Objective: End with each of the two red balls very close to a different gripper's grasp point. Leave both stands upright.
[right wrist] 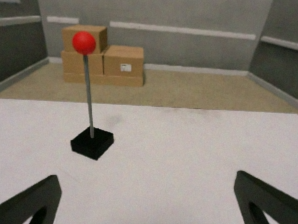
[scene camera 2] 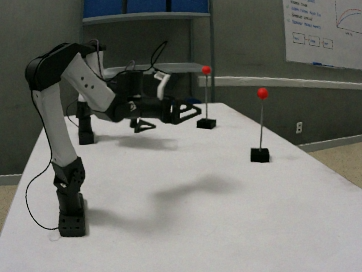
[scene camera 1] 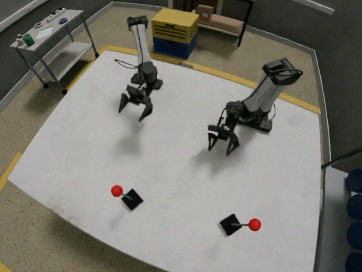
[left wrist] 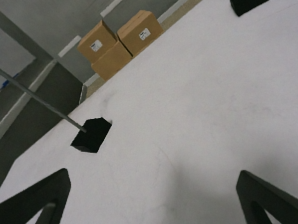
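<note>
You can see a black stand (right wrist: 93, 146) here. The right gripper (scene camera 2: 196, 109) is there too, and the right wrist view shows the right gripper as well (right wrist: 147, 181). And the left gripper (left wrist: 153, 177) is there to see.
</note>
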